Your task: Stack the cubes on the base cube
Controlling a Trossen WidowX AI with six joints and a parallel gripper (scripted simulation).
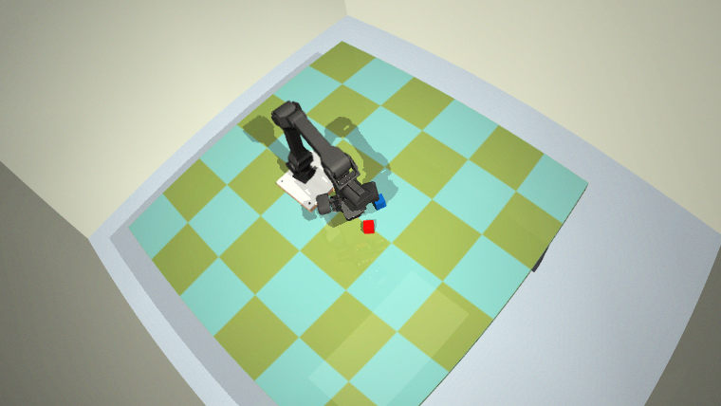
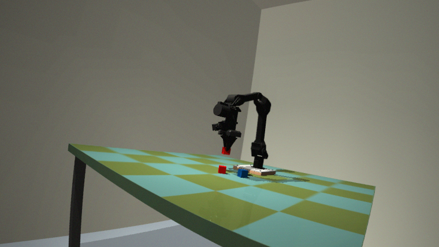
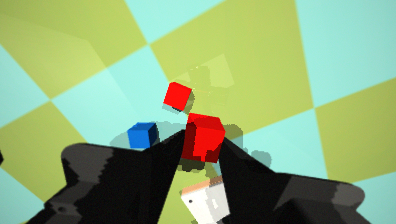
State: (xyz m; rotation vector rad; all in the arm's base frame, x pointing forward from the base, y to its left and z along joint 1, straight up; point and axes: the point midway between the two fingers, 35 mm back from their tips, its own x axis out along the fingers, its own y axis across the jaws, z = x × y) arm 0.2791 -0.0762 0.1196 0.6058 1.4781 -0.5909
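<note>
Right now the blue cube is 2 cm ahead of my gripper tip, 12 cm to the left of it and 9 cm below it.
</note>
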